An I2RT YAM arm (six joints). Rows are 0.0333 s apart.
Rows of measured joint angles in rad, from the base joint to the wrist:
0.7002 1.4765 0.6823 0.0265 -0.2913 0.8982
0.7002 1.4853 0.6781 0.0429 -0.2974 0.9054
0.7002 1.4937 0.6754 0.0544 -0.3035 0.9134
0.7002 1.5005 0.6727 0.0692 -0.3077 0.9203
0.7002 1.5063 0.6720 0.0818 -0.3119 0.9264
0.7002 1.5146 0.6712 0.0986 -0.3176 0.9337
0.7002 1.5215 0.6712 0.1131 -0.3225 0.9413
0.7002 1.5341 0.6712 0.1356 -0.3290 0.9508
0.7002 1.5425 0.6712 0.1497 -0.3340 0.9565
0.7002 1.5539 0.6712 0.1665 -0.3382 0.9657
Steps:
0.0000 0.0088 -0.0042 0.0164 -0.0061 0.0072
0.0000 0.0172 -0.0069 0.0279 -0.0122 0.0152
0.0000 0.0240 -0.0096 0.0427 -0.0164 0.0221
0.0000 0.0298 -0.0103 0.0553 -0.0206 0.0282
0.0000 0.0381 -0.0111 0.0721 -0.0263 0.0355
0.0000 0.0450 -0.0111 0.0866 -0.0312 0.0431
0.0000 0.0576 -0.0111 0.1091 -0.0377 0.0526
0.0000 0.0660 -0.0111 0.1232 -0.0427 0.0583
0.0000 0.0774 -0.0111 0.1400 -0.0469 0.0675

